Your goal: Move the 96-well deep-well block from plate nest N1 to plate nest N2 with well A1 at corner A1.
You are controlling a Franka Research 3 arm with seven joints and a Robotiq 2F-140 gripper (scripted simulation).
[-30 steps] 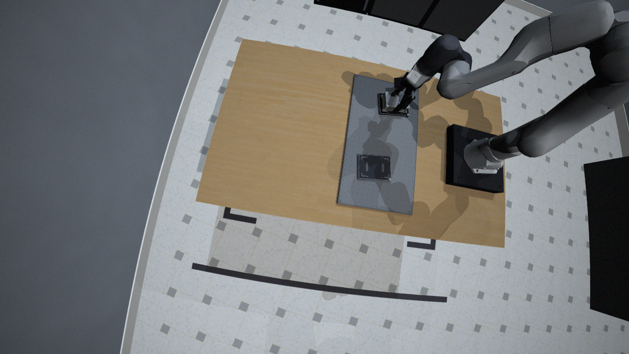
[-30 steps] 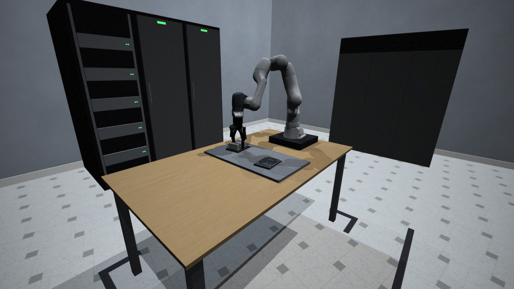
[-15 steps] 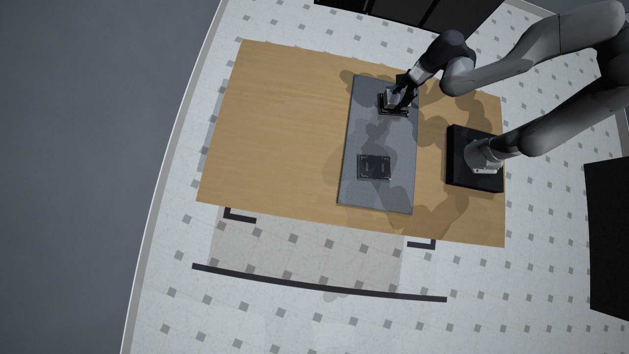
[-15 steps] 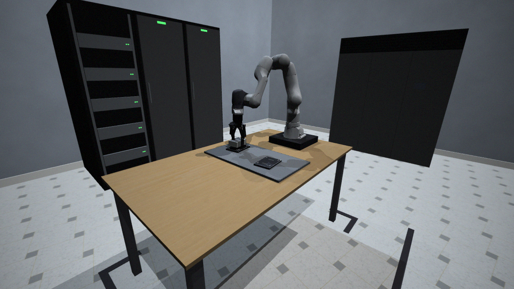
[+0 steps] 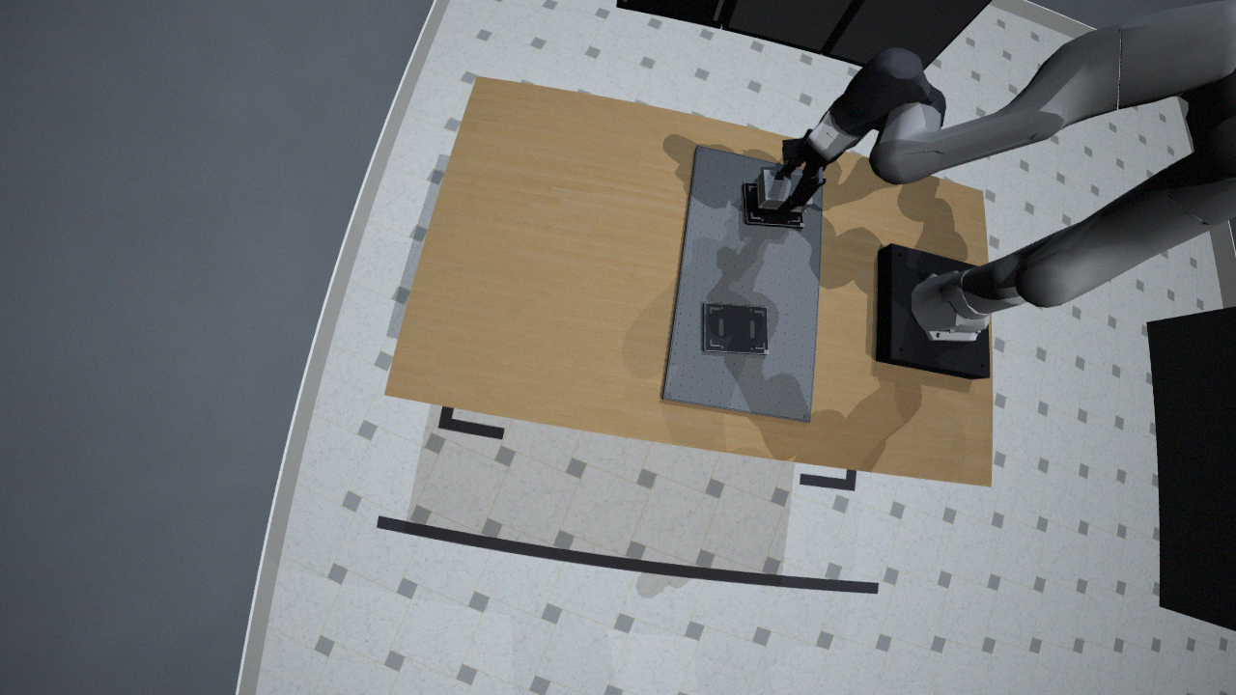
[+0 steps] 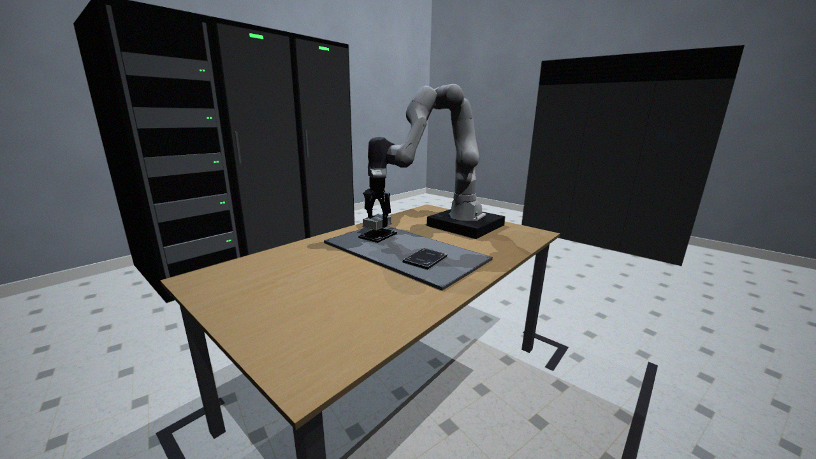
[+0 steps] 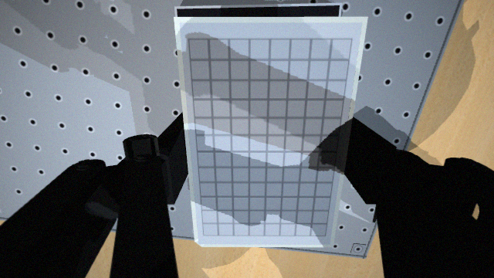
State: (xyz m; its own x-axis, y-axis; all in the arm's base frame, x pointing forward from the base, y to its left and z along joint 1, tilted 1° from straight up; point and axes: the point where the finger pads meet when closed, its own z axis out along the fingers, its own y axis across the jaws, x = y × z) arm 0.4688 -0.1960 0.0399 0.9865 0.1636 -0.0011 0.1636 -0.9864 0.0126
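Right now my hand is 36 cm to the right of the nest N2, 8 cm above it and 6 cm short of it. Round my hand: translucent deep-well block: 1 cm below; then black nest N1: 8 cm below.
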